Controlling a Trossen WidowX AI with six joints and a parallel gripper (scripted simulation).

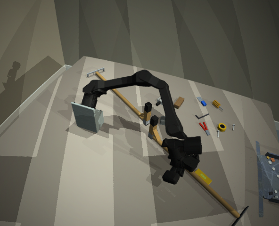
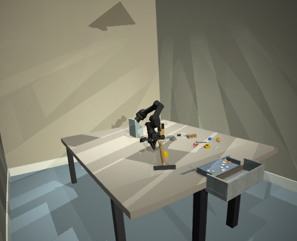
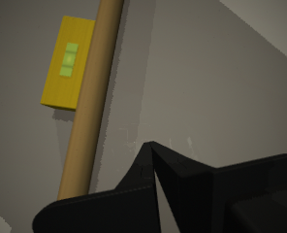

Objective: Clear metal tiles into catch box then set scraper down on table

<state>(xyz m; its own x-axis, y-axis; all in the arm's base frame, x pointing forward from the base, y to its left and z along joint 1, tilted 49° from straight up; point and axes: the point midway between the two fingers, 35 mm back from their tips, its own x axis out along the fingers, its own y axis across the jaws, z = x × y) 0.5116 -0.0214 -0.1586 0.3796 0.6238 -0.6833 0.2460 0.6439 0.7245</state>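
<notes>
The long scraper is 4 cm to the left of my gripper tip, 4 cm ahead of it and 4 cm above it. The rest, counted from my gripper tip: yellow tape roll (39 cm to the left, 17 cm ahead, 2 cm below); small grey box (31 cm to the left, 16 cm behind, 2 cm below); yellow spirit level (10 cm ahead, 4 cm to the left, 1 cm below).
</notes>
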